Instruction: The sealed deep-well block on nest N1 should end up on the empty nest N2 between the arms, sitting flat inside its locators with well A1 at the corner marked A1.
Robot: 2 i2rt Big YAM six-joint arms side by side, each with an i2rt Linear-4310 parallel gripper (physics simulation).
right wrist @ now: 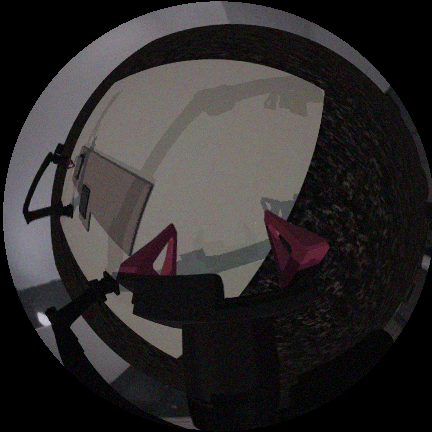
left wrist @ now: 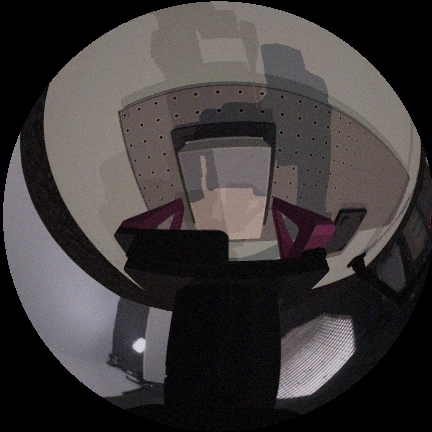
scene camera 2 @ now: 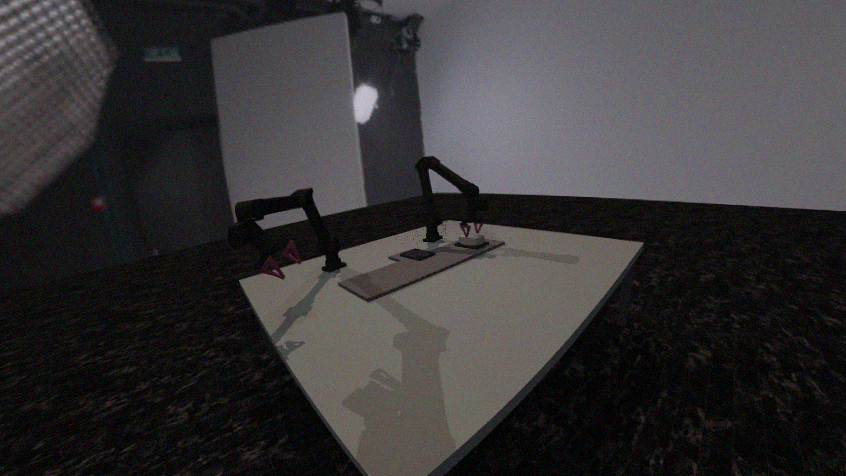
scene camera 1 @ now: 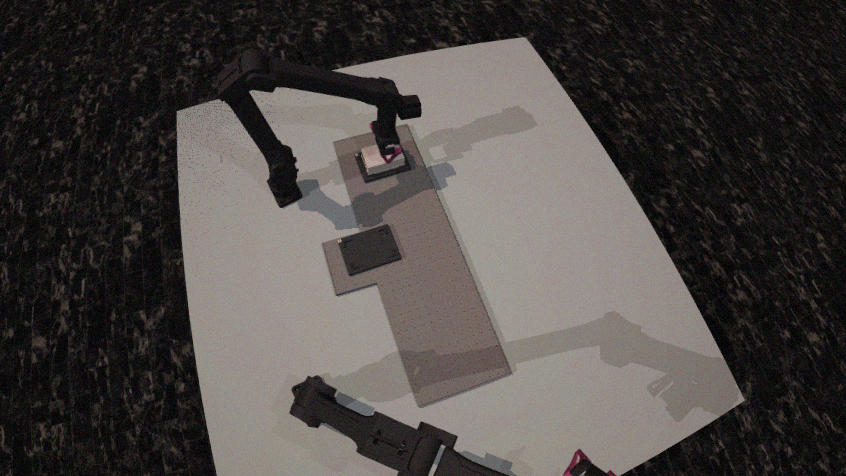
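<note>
The pale sealed block (scene camera 1: pixel 371 161) (scene camera 2: pixel 472 240) (left wrist: pixel 227 170) sits in dark nest N1 (scene camera 1: pixel 385 176) (left wrist: pixel 225 130). My left gripper (scene camera 2: pixel 472 232) (left wrist: pixel 227 201) is open, pointing down over the block. In the left wrist view one finger stands beside each long side of the block, with a narrow gap visible; finger height against the block is hard to tell. Nest N2 (scene camera 1: pixel 370 251) (scene camera 2: pixel 417 254) (left wrist: pixel 348 232) (right wrist: pixel 85 201) is empty, with a small light mark at its upper-left corner in scene camera 1. Well A1 cannot be made out. My right gripper (scene camera 2: pixel 291 269) (right wrist: pixel 218 221) is open and empty, far from both nests.
A perforated brown board (scene camera 1: pixel 437 284) (scene camera 2: pixel 384 284) (left wrist: pixel 350 145) (right wrist: pixel 117 200) carries both nests on the pale table (scene camera 1: pixel 562 236) (scene camera 2: pixel 508 331). The right gripper hangs near a table edge at the left of scene camera 2. Arm shadows cross the board and table.
</note>
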